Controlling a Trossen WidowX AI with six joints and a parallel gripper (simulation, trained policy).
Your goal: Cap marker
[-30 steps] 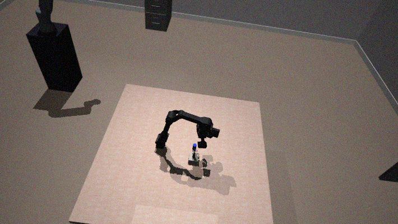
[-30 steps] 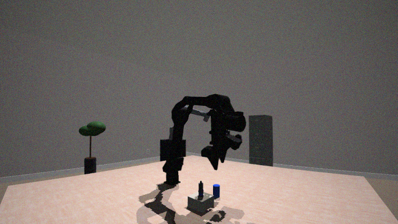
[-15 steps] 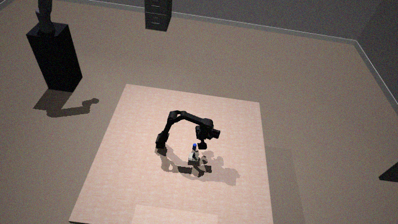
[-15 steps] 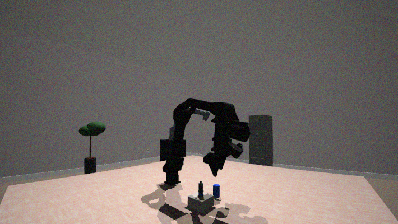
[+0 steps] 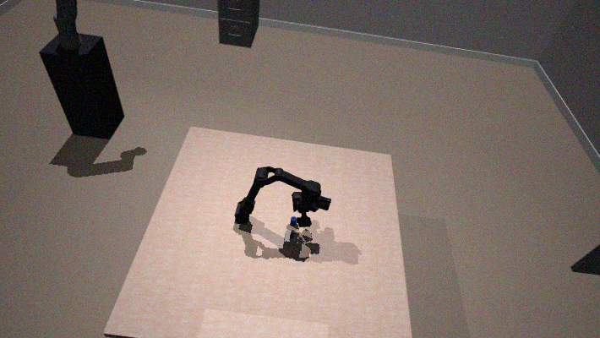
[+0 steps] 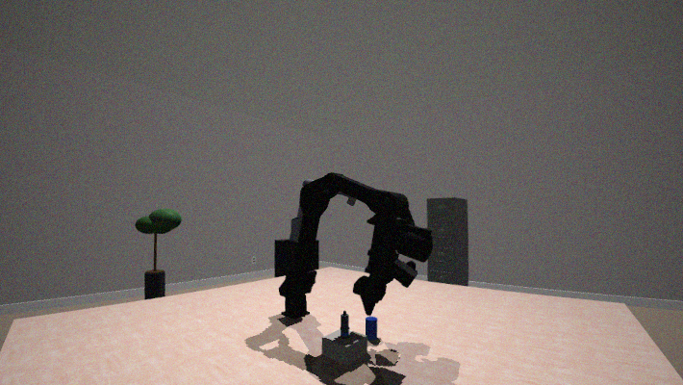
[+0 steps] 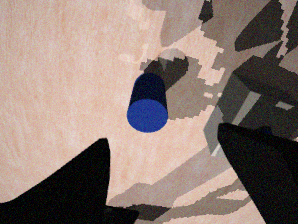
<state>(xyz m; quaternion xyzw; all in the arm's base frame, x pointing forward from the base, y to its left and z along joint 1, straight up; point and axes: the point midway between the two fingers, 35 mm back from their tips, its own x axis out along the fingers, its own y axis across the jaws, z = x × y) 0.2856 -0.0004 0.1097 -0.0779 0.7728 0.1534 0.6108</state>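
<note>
Now: the blue cap 5 cm below my gripper tip, 1 cm to the left of it and 1 cm behind it. Round my gripper tip: holder block 9 cm to the right, 6 cm below, 1 cm behind.
</note>
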